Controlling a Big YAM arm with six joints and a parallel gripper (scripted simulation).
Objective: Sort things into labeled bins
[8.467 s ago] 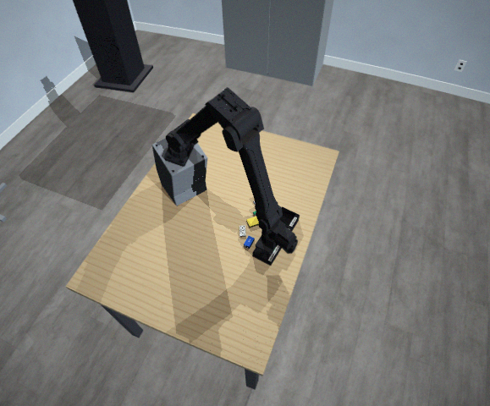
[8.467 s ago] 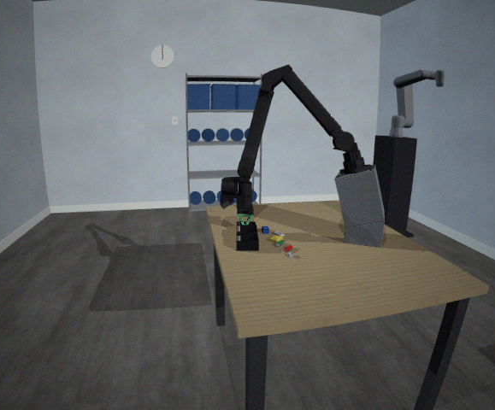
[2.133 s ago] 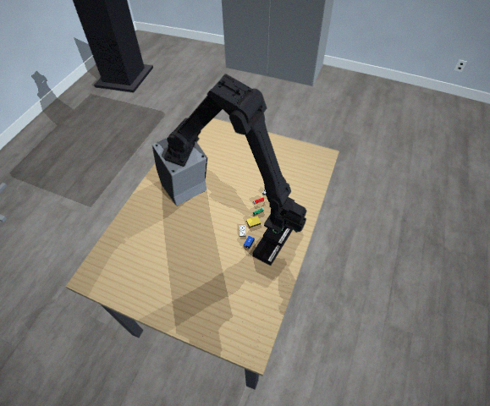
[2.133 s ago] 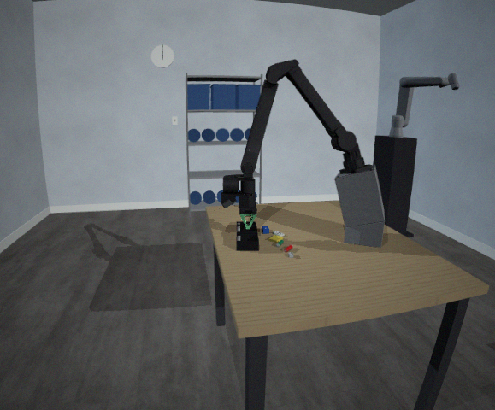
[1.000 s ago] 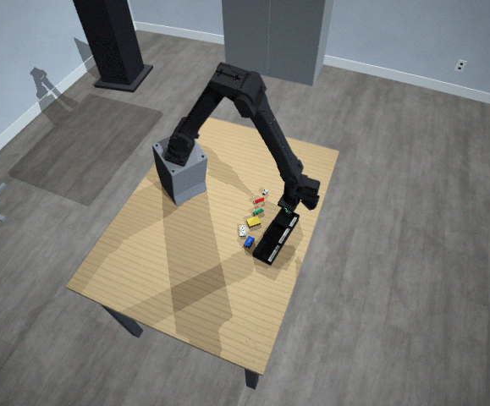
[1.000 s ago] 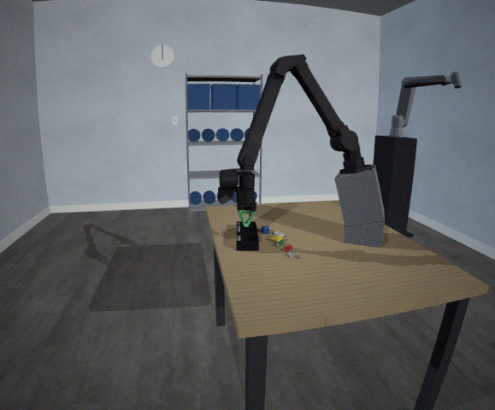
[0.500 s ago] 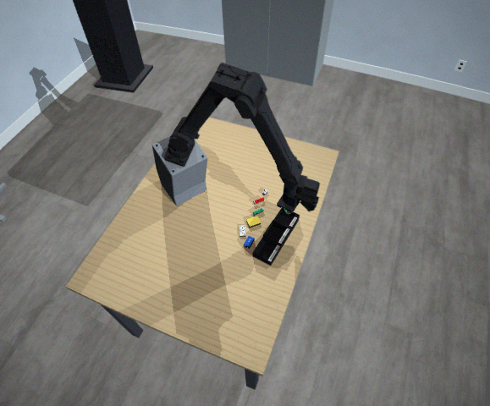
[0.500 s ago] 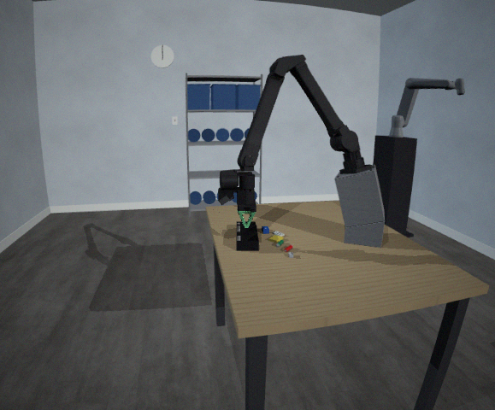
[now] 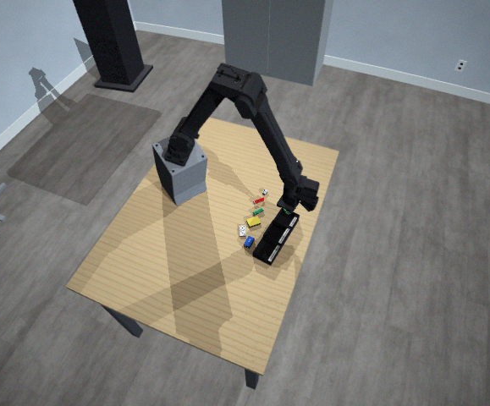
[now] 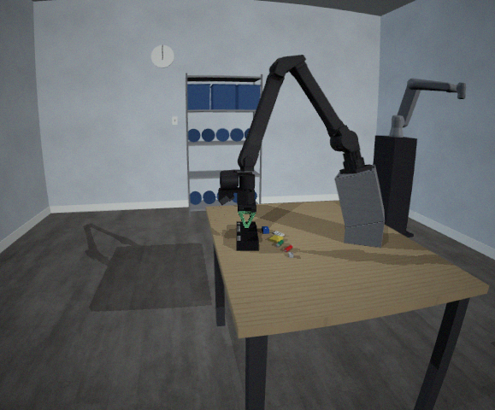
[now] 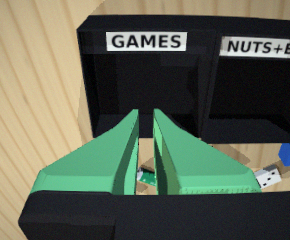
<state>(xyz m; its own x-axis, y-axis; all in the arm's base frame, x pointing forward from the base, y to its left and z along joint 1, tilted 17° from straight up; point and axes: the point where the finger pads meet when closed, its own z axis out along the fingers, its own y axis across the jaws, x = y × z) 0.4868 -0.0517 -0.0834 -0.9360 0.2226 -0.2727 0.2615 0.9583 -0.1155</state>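
Right now my hand is 14 cm past the yellow block, 3 cm to the left of it and 8 cm above it. Round my hand: grey-white piece (13 cm behind, 13 cm to the left, 8 cm below); red piece (14 cm behind, 8 cm to the left, 8 cm below); green piece (13 cm behind, 2 cm to the left, 8 cm below).
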